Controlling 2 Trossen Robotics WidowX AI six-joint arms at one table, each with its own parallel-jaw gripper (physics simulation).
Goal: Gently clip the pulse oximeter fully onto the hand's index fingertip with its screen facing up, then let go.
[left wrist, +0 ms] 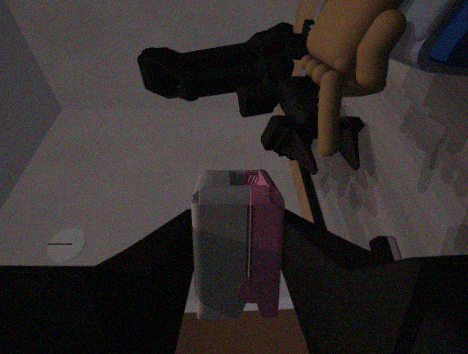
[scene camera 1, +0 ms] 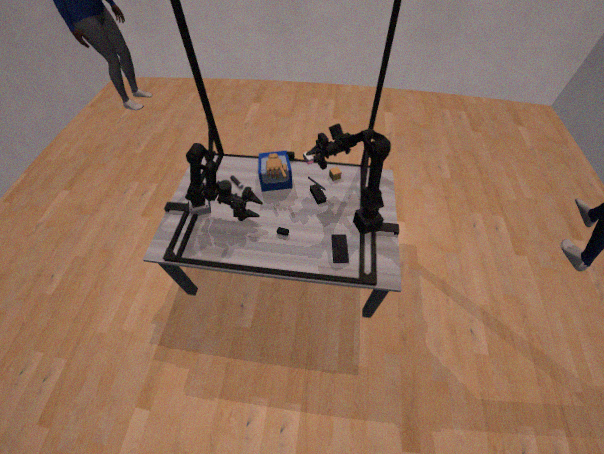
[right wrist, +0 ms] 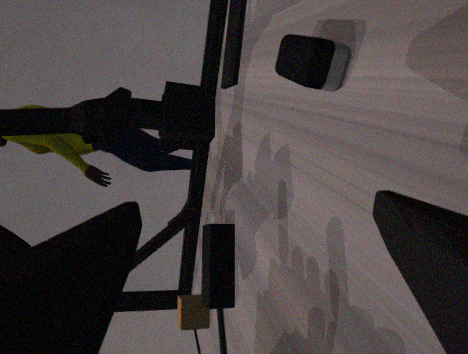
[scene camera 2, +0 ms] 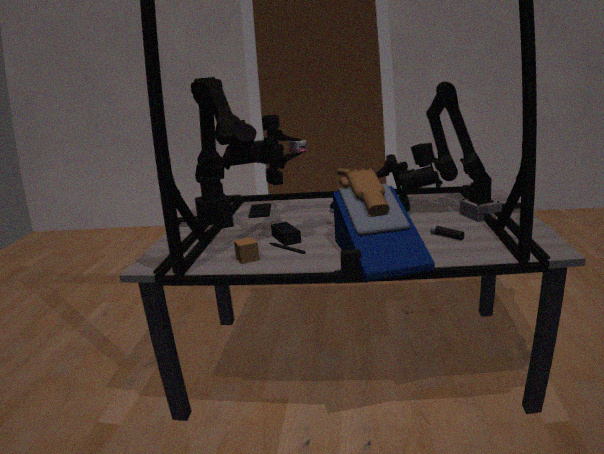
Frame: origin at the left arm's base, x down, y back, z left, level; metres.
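Seen in the pictures: left gripper, fingertip midpoint: (left wrist: 235,218) (scene camera 1: 306,157) (scene camera 2: 301,146); right gripper, fingertip midpoint: (left wrist: 337,171) (scene camera 1: 261,210) (right wrist: 257,208); left arm's base, link origin: (scene camera 1: 369,214) (right wrist: 162,116) (scene camera 2: 212,197); right arm's base, link origin: (scene camera 1: 198,202) (scene camera 2: 480,201).
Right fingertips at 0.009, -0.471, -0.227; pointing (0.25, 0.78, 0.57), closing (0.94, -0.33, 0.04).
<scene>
Pixels of each thing's middle, then the offset from my right fingertips to it, as dx, dy, dz.
- pulse oximeter, body centre: (left wrist: 237,243) (scene camera 2: 297,146) (scene camera 1: 308,157) -0.182, +0.276, -0.071
- orange cube, body centre: (right wrist: 193,311) (scene camera 2: 246,250) (scene camera 1: 335,173) +0.061, +0.470, -0.140
- black box, body centre: (right wrist: 217,264) (scene camera 2: 285,233) (scene camera 1: 317,193) +0.069, +0.323, -0.045
- pen, body centre: (right wrist: 220,317) (scene camera 2: 286,247) +0.081, +0.354, -0.124
- dark cylinder, body centre: (scene camera 2: 447,232) +0.073, -0.063, -0.302
- small black block, body centre: (right wrist: 309,61) (left wrist: 386,255) (scene camera 1: 282,231) +0.070, +0.067, +0.114
- flat black slab, body centre: (right wrist: 233,37) (scene camera 2: 260,210) (scene camera 1: 339,248) +0.082, +0.290, +0.295
The pulse oximeter (scene camera 1: 308,157) (scene camera 2: 298,145) (left wrist: 222,250), grey-white and pink, is between the fingers of my left gripper (scene camera 1: 310,159) (scene camera 2: 295,148) (left wrist: 235,218), which is shut on it in the air. In scene camera 2 its pale half is above the pink half. I cannot make out its screen. The tan hand (scene camera 1: 273,164) (scene camera 2: 367,187) (left wrist: 345,30) lies on a sloped blue stand (scene camera 1: 275,186) (scene camera 2: 395,255); its index finger (left wrist: 329,117) sticks out, apart from the oximeter. My right gripper (scene camera 1: 259,209) (left wrist: 337,171) (right wrist: 257,208) is open and empty low over the table.
An orange cube (scene camera 1: 335,174) (scene camera 2: 247,251), a black box (scene camera 1: 317,194) (scene camera 2: 286,233) and a pen (scene camera 2: 287,247) lie beside the stand. A dark cylinder (scene camera 2: 449,232) lies on its other side. A small black block (scene camera 1: 283,231) (right wrist: 305,61) and a flat black slab (scene camera 1: 340,248) lie farther off.
</scene>
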